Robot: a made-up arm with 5 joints.
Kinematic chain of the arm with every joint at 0, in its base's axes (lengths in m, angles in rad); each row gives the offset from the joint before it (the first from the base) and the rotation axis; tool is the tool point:
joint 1: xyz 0 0 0.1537 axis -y
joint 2: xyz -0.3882 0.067 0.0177 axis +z
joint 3: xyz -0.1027 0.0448 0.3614 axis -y
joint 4: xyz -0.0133 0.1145 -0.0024 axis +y
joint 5: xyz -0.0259 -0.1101 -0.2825 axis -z
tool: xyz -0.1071 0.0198 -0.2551
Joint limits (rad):
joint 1: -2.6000..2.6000
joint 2: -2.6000..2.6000
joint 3: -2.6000..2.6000
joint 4: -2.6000..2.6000
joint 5: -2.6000..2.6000
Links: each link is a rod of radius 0.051 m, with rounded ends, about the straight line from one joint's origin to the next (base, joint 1, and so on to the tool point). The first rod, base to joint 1, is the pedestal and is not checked.
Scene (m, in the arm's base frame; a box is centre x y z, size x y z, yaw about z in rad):
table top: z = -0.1
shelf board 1: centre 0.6 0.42 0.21 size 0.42 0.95 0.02 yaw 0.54
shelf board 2: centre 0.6 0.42 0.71 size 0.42 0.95 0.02 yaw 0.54
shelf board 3: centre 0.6 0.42 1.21 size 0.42 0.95 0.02 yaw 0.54
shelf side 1: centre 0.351 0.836 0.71 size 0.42 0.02 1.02 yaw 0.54
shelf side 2: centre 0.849 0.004 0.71 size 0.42 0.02 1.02 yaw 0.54
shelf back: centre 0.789 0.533 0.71 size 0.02 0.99 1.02 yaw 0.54
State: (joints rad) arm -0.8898 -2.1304 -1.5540 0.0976 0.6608
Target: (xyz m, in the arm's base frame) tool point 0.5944 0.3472 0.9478
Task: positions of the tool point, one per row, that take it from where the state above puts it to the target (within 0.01 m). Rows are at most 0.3 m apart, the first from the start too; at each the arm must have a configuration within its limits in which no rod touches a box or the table.
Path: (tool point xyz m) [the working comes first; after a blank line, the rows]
Joints at the target: -1.0288 -1.2711 -2.0112 0.6016 0.2678
Straight joint move there: touches shelf board 2.

1: 0.3554 0.4986 0.4627
2: 0.2734 0.4486 0.4602
3: 0.2054 0.3867 0.4442
4: 0.2904 0.3152 0.7173
5: 0.2910 0.1653 0.9478
6: 0.3517 0.2552 0.9436
7: 0.4027 0.3191 0.9454
8: 0.4553 0.3549 0.9516
9: 0.5179 0.3632 0.9554
10: 0.5944 0.3472 0.9478

